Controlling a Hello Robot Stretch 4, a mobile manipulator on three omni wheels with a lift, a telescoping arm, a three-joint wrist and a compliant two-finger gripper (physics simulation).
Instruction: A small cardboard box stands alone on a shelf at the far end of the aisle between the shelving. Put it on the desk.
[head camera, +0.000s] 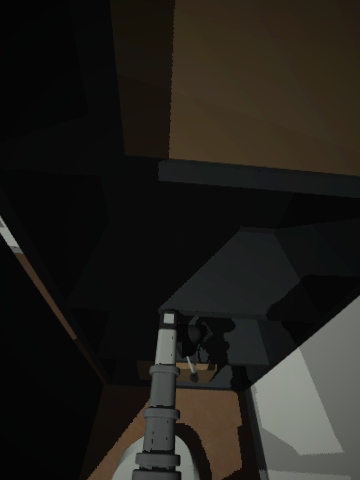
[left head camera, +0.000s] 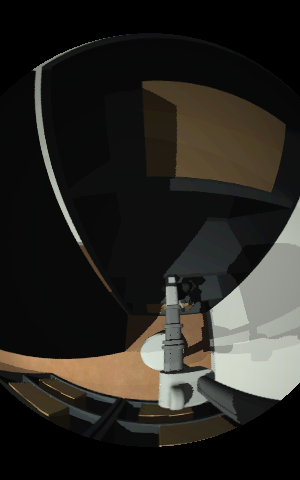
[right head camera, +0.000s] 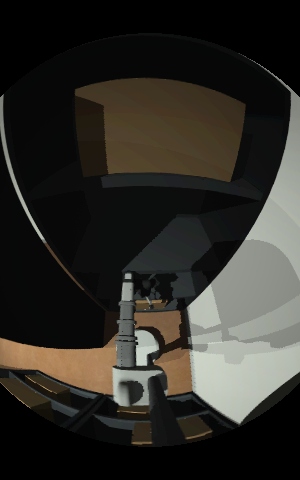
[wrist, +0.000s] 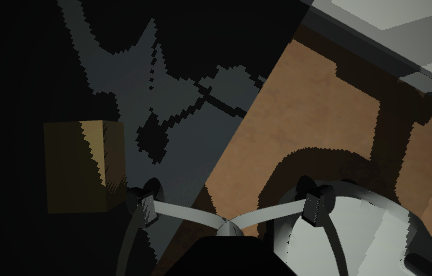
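Seen in the pictures: gripper, fingertip midpoint: (head camera: 185, 362) (right head camera: 145, 299) (wrist: 228, 192); robot's base, link origin: (left head camera: 161, 350) (right head camera: 138, 347).
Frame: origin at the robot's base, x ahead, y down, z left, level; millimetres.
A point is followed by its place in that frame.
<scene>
The small cardboard box (wrist: 75, 170) (head camera: 145, 371) (left head camera: 154, 308) (right head camera: 142, 305) stands upright on the dark shelf (wrist: 180, 145) @(x 470, y -506, z -95 mm), partly in shadow. In the wrist view it is at the left, beyond and outside the left fingertip, close to it in the picture; whether they touch I cannot tell. My gripper (wrist: 228, 192) @(x 400, y -556, z -87 mm) is open, with no object between its fingers. In the wrist view its left finger is over the shelf and its right finger is over my white base. In the head view the arm hides part of the box. The desk does not show.
A large cardboard box (head camera: 265, 90) @(x 444, y -1527, z -113 mm) (left head camera: 225, 140) @(x 444, y -1541, z -111 mm) (right head camera: 170, 135) @(x 444, y -1526, z -142 mm) is on a higher shelf. A pale wall (head camera: 320, 390) @(x 278, y -730, z -558 mm) (left head camera: 260, 320) @(x 107, y -843, z -558 mm) is at the right. My round base (wrist: 345, 240) @(x 75, y -187, z -61 mm) stands on the brown floor (wrist: 310, 110) @(x 254, y 28, z -327 mm). More shelving with boxes (left head camera: 40, 397) lies at the bottom of the left head view.
</scene>
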